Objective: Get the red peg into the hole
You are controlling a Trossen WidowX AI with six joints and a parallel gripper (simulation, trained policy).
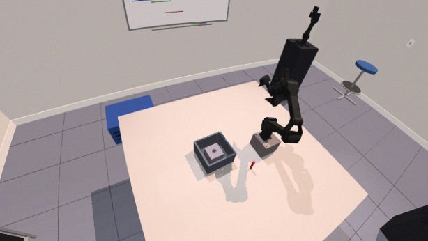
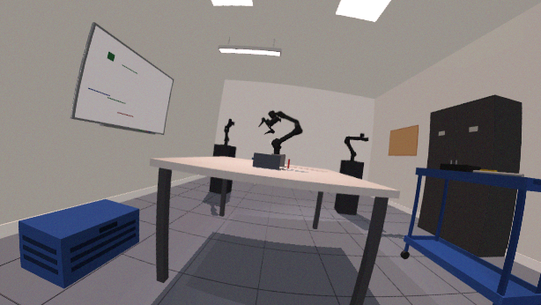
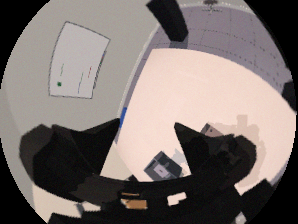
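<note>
Right now my gripper tip is 32 cm to the right of the red peg, 28 cm above it and 16 cm short of it. The rest, counted from my gripper tip: light grey plate (35 cm ahead, 27 cm below, 17 cm to the left); then dark grey box (35 cm ahead, 29 cm below, 17 cm to the left).
</note>
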